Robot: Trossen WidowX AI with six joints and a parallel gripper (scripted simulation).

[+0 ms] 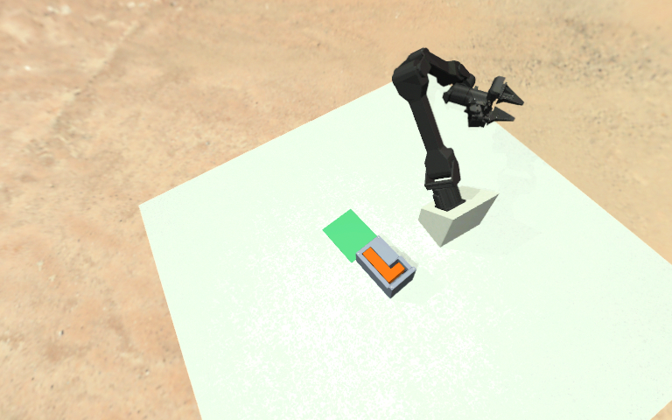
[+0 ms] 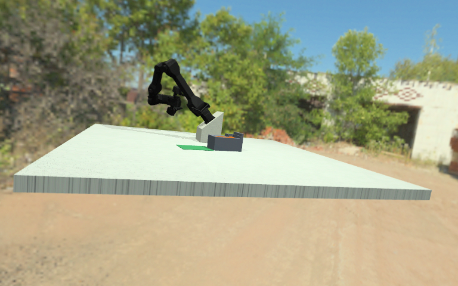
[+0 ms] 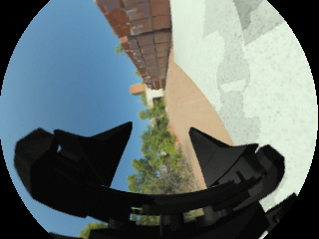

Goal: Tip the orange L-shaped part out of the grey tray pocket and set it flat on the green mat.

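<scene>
Right now the orange L-shaped part is 56 cm ahead of my gripper tip, 17 cm to the left of it and 16 cm below it. Round my gripper tip: green mat 59 cm ahead, 22 cm below, 1 cm to the left.
</scene>
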